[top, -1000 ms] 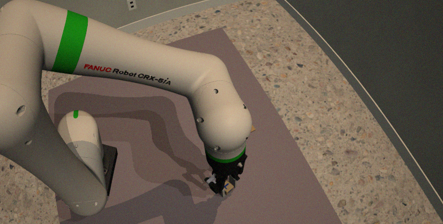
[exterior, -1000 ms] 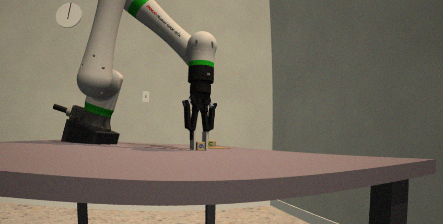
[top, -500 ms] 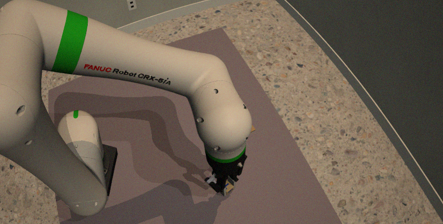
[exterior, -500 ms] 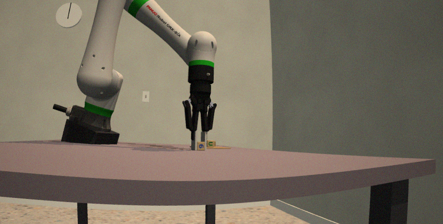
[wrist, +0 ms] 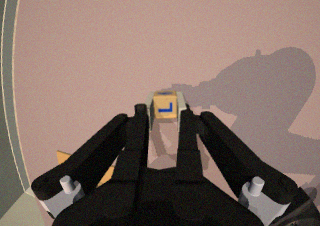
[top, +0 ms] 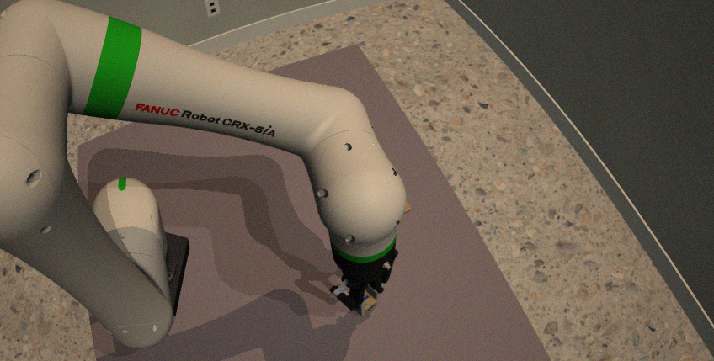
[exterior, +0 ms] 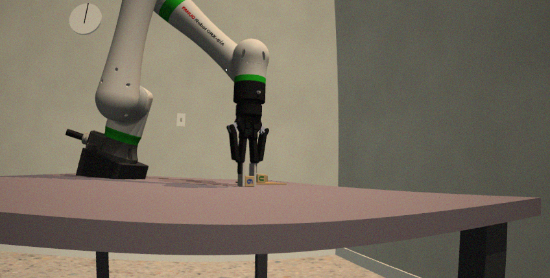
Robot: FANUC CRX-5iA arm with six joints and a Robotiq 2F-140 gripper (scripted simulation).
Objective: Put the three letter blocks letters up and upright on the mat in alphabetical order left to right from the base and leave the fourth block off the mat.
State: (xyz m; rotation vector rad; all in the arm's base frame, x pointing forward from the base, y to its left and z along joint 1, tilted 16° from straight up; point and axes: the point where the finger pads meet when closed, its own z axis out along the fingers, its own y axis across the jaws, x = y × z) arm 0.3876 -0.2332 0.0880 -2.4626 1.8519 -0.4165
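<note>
My hand is 2 cm above the blue-marked block. Also, from my hand: tan mat 22 cm to the left, 11 cm ahead, 3 cm below; green-lettered block 22 cm to the left, 11 cm ahead, 1 cm below; red-lettered block 27 cm to the left, 12 cm ahead, 1 cm below.
</note>
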